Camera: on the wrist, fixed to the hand. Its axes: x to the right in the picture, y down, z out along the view.
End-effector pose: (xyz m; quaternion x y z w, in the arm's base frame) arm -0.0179 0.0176 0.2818 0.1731 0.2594 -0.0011 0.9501
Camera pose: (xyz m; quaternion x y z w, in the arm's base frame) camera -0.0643 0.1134 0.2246 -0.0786 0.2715 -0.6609 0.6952
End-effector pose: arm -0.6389 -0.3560 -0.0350 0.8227 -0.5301 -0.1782 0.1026
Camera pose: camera -0.6558 -0.3828 0.0816 -0.9499 -0.1912 0.2422 0.0500
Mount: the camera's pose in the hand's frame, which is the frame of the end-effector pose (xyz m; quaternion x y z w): -0.0035 0.0670 -0.1005 -0.0239 -0.0369 -0.6946 0.7181
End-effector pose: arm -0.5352 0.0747 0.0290 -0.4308 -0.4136 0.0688 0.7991
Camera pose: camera -0.4486 0.0511 -0.0519 -0.0386 -0.6274 -0.4996 0.5961
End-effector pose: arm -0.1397 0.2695 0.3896 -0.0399 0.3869 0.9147 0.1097
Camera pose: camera -0.1530 0.1516 0.3669 -0.2663 0.2242 0.5913 0.7274
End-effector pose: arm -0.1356 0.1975 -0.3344 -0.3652 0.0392 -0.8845 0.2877
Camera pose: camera -0.1686 0.1295 -0.4287 0.3290 0.2150 0.8205 0.4150
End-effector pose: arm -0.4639 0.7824 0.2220 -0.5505 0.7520 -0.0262 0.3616
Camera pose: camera -0.5752 0.7756 0.2686 -0.9272 0.1449 -0.2317 0.2560
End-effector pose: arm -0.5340 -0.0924 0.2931 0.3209 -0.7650 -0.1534 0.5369
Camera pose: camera -0.4626 -0.0290 0.3672 0.7433 -0.3426 -0.5132 0.2584
